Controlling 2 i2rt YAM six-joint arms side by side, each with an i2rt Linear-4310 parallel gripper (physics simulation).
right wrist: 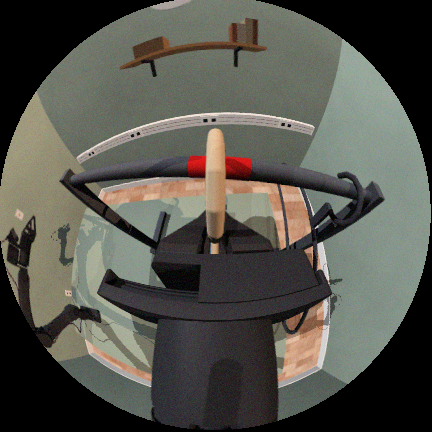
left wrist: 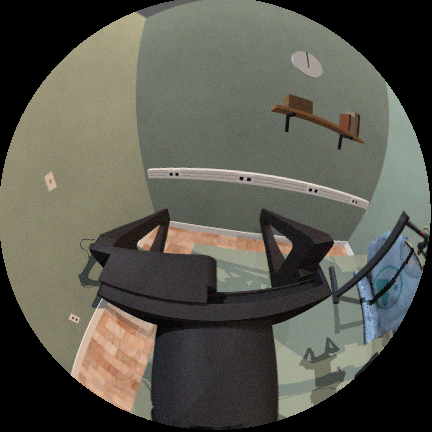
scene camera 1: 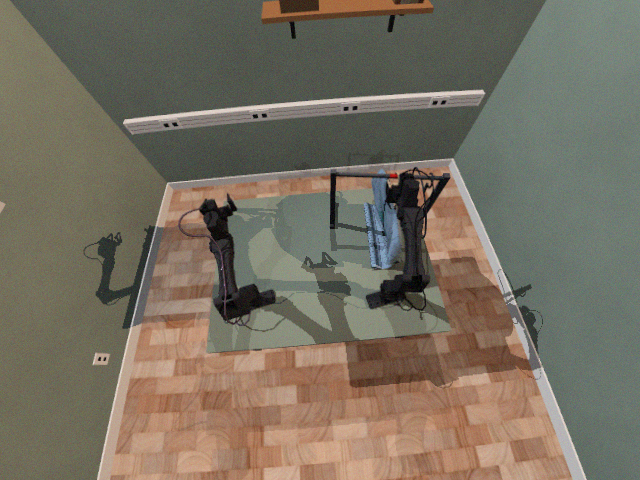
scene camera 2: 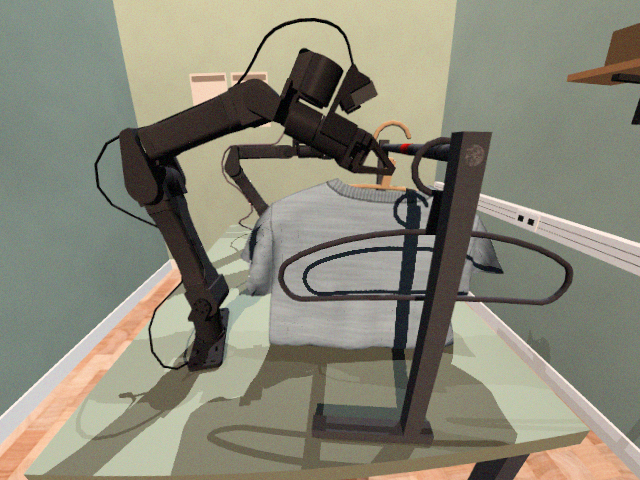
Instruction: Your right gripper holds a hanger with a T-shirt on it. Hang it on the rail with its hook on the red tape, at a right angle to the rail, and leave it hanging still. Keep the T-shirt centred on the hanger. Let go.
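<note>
My right gripper (scene camera 1: 393,195) (scene camera 2: 391,169) (right wrist: 214,212) is shut on the wooden hanger (scene camera 2: 386,178) (right wrist: 215,185), at the neck below its hook. The grey-blue T-shirt (scene camera 1: 381,242) (scene camera 2: 341,258) (left wrist: 400,312) hangs from it. In the right wrist view the hook crosses the red tape (scene camera 1: 393,175) (scene camera 2: 405,147) (right wrist: 239,167) about square to the rail (scene camera 1: 356,174) (scene camera 2: 438,151) (right wrist: 135,169), its tip past the rail. In scene camera 2 the hook's tip shows above the rail's height; contact cannot be told. My left gripper (left wrist: 214,213) is open and empty, away to the left.
A dark hanger (scene camera 2: 567,273) (right wrist: 359,200) hangs at the rail's end, near the rack's upright post (scene camera 2: 444,289). The rack's other post (scene camera 1: 333,201) stands left of the T-shirt in scene camera 1. A wall shelf (scene camera 1: 346,12) is high behind.
</note>
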